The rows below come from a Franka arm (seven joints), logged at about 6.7 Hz.
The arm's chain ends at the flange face. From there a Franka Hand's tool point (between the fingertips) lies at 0.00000 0.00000 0.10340 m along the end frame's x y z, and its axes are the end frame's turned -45 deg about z.
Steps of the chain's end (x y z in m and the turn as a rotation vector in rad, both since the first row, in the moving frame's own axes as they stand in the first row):
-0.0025 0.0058 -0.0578 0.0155 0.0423 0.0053
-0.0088 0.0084 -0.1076 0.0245 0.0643 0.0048
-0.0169 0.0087 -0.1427 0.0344 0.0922 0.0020
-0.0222 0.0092 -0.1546 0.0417 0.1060 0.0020
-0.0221 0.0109 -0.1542 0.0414 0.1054 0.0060
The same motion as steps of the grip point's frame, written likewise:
-0.0016 0.0043 -0.0579 -0.0190 0.0409 0.0053
-0.0057 0.0026 -0.1078 -0.0281 0.0628 0.0048
-0.0089 -0.0016 -0.1432 -0.0409 0.0895 0.0020
-0.0114 -0.0045 -0.1553 -0.0455 0.1044 0.0020
-0.0126 -0.0032 -0.1549 -0.0453 0.1038 0.0060

